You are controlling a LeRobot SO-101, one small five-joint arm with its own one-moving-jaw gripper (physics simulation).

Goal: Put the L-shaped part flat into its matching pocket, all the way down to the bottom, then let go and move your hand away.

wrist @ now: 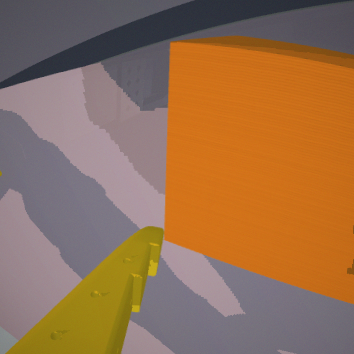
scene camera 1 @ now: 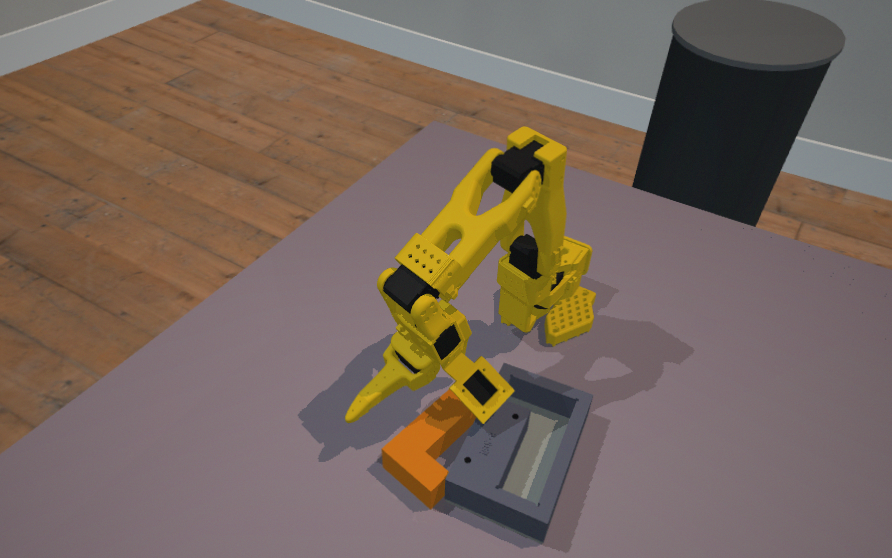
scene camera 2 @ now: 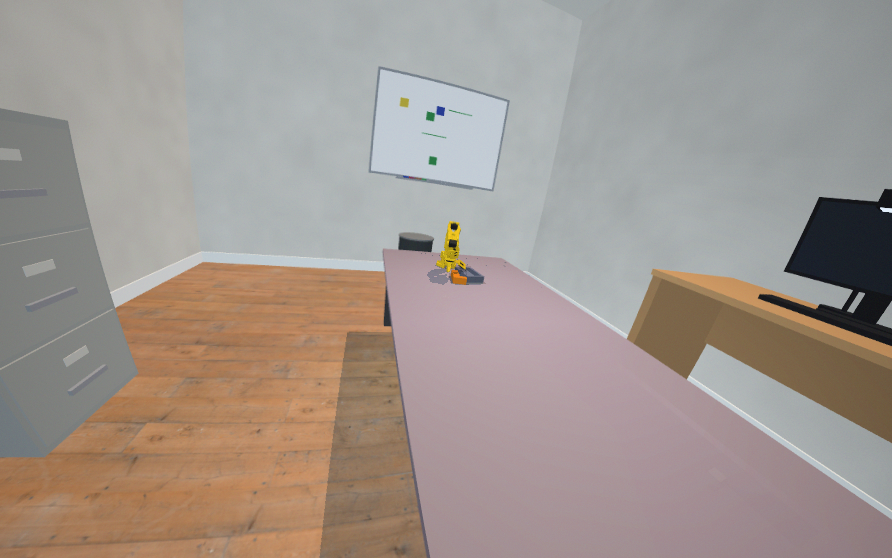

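Where they show: hand, its tool point: (wrist: 160, 245) (scene camera 2: 447, 271); arm's base, origin of its link: (scene camera 1: 537, 320) (scene camera 2: 446, 267).
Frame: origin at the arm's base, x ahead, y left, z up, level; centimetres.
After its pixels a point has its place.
The orange L-shaped part (scene camera 1: 417, 444) {x 22.3, y -1.3, z 3.0 cm} (scene camera 2: 458, 279) {x 24.7, y -1.6, z 2.1 cm} (wrist: 260, 165) lies flat on the table, outside the pocket, along the left side of the grey tray (scene camera 1: 490, 490) {x 22.9, y 6.5, z 3.6 cm} (scene camera 2: 474, 278) {x 23.7, y 6.5, z 2.7 cm}. One leg's end is against or very near the tray wall; the other leg's far end is hidden behind my wrist camera mount. The tray's pocket (scene camera 1: 526, 457) {x 16.6, y 7.0, z 0.5 cm} is empty, with a pale floor. My gripper (scene camera 1: 399, 409) is fully open and empty, above and beside the part's far leg. In the wrist view the notched fixed jaw (wrist: 145, 255) {x 12.7, y -2.7, z 2.6 cm} shows left of the part; the moving jaw is out of that picture.
The tray's raised walls stand close to the part and under the camera mount (scene camera 1: 482, 389) {x 16.3, y 1.8, z 6.6 cm}. The arm's base (scene camera 1: 519, 302) {x 4.8, y -0.5, z 6.7 cm} stands behind the tray. A dark bin (scene camera 1: 730, 125) (scene camera 2: 415, 242) stands beyond the table's back edge. A wooden desk (scene camera 2: 670, 312) is at the right.
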